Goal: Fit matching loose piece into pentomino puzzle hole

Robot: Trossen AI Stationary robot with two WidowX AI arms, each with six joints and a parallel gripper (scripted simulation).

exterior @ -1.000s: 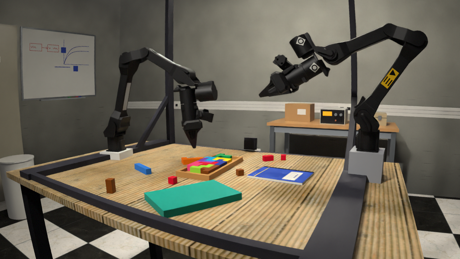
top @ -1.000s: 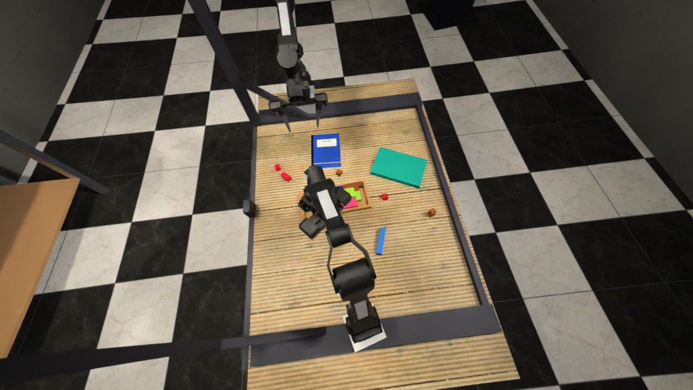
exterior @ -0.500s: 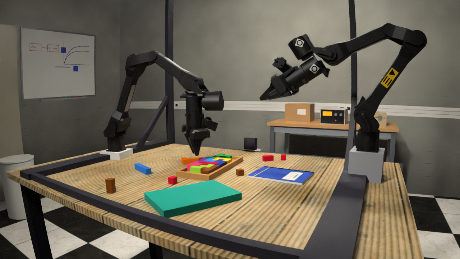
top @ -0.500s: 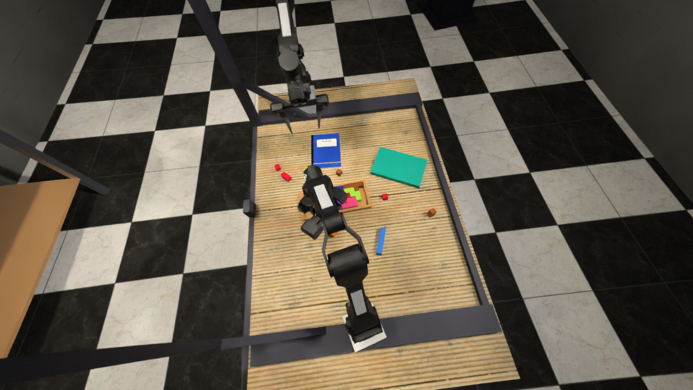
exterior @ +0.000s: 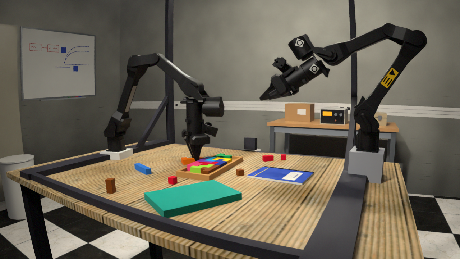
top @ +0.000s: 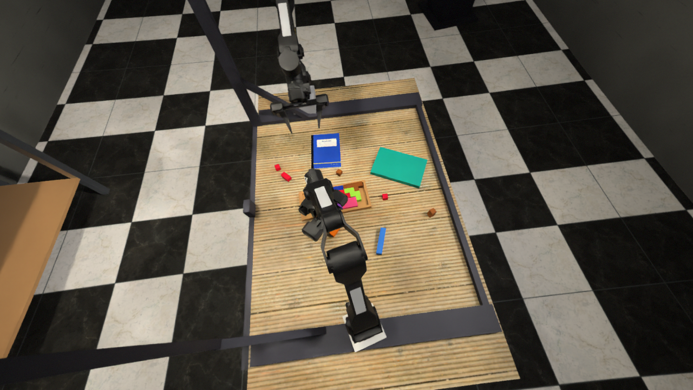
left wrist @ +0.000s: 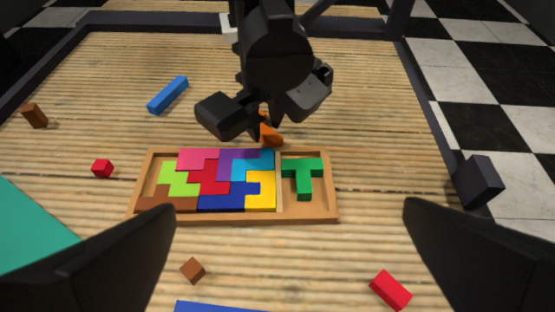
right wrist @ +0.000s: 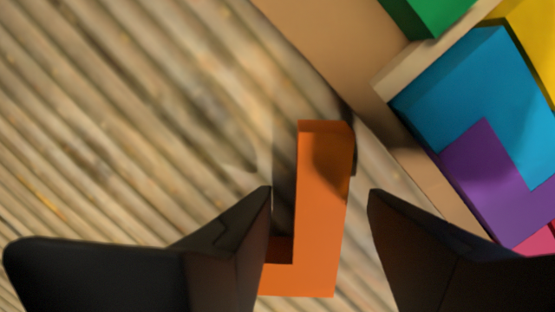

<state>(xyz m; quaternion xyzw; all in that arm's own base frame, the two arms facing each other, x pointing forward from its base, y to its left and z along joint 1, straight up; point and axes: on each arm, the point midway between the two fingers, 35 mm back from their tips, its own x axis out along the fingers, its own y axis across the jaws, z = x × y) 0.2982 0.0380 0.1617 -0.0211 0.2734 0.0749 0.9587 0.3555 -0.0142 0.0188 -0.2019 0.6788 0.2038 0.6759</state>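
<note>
Now: the pink piece 100 mm ahead of my right hand, 50 mm to the left of it and 30 mm below it. The rest, counted from my right hand: orange L piece: 40 mm below, 10 mm to the right; teal slab: 330 mm ahead, 160 mm to the left, 40 mm below; green piece: 90 mm to the left, 40 mm behind, 30 mm below.
</note>
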